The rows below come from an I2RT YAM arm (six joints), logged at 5 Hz.
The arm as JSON. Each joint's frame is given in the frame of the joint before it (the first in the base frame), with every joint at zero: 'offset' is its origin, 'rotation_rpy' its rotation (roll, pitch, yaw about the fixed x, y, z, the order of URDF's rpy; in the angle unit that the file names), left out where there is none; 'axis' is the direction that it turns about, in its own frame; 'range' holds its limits. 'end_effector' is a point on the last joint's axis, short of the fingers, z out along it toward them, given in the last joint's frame.
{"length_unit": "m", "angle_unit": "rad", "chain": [
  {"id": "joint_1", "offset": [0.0, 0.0, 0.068], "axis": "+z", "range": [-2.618, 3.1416]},
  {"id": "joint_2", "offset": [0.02, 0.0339, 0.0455], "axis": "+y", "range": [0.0, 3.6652]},
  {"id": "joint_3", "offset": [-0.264, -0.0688, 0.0], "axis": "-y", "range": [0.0, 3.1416]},
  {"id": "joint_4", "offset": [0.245, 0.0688, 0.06], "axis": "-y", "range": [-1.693, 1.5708]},
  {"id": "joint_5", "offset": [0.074, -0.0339, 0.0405], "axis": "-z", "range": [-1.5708, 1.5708]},
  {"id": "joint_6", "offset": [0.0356, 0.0, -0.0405], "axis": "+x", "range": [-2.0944, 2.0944]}
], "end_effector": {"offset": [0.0, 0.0, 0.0], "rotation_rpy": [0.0, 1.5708, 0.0]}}
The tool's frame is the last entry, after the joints.
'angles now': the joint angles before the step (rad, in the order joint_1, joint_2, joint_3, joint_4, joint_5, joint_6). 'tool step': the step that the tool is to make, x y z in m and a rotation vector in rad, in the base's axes. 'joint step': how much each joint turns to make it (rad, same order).
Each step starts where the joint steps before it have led.
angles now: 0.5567, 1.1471, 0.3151, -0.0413, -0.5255, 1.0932
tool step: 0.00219, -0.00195, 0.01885, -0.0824, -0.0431, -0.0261
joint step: -0.0001, -0.0618, 0.0709, -0.1598, 0.0883, -0.0434
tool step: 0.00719, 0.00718, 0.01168, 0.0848, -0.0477, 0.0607
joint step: -0.0004, 0.0107, 0.0289, 0.0589, -0.0753, -0.0179
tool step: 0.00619, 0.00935, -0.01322, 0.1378, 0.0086, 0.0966
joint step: 0.0006, 0.1036, -0.0436, 0.2250, -0.1538, 0.0219
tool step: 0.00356, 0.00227, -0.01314, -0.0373, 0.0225, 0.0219
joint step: 0.0000, 0.0797, 0.0038, 0.0138, -0.0018, -0.0375
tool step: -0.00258, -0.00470, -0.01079, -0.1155, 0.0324, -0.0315
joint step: -0.0014, 0.0231, 0.0037, -0.0908, 0.0811, -0.0368
